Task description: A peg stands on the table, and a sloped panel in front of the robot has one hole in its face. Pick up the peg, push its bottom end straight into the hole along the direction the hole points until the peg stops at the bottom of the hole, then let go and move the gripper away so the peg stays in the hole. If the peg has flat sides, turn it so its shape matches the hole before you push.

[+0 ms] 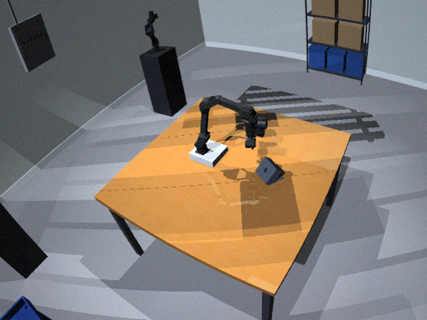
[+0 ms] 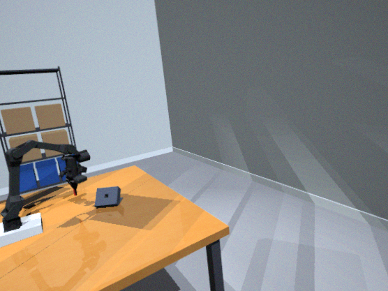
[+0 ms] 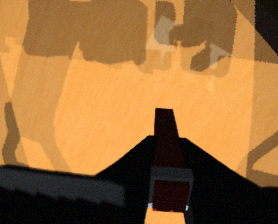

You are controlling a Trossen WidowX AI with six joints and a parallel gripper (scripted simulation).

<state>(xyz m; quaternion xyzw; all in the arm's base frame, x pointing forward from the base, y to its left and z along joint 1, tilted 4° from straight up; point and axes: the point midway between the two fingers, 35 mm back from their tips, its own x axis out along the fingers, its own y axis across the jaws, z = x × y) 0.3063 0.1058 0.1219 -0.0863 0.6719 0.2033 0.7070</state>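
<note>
Right now the sloped panel is 160 mm ahead of my gripper tip, 100 mm to the right of it and 70 mm below it. Also, from my gripper tip: red peg 20 mm above.
</note>
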